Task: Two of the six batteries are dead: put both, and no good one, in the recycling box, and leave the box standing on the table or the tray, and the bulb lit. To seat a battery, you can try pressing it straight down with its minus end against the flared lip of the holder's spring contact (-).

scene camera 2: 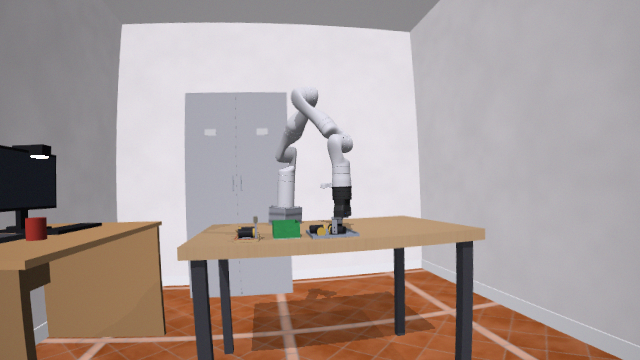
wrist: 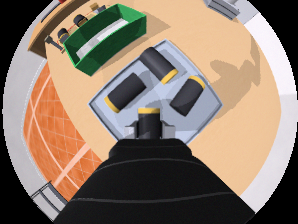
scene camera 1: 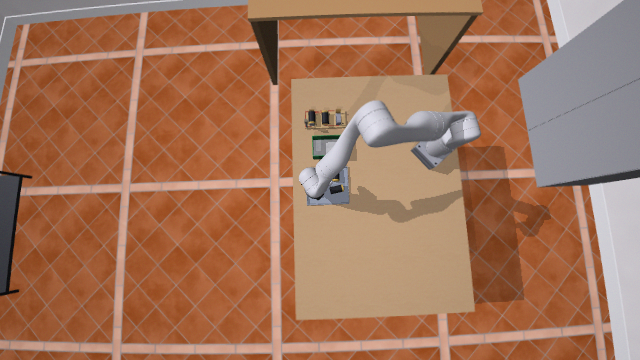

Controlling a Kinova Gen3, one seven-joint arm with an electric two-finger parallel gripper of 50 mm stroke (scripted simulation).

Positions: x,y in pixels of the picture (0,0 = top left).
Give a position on a grey tray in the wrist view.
At 156,95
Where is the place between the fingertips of the gripper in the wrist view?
At 149,126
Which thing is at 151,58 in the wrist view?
A black battery.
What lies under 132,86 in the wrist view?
A black battery.
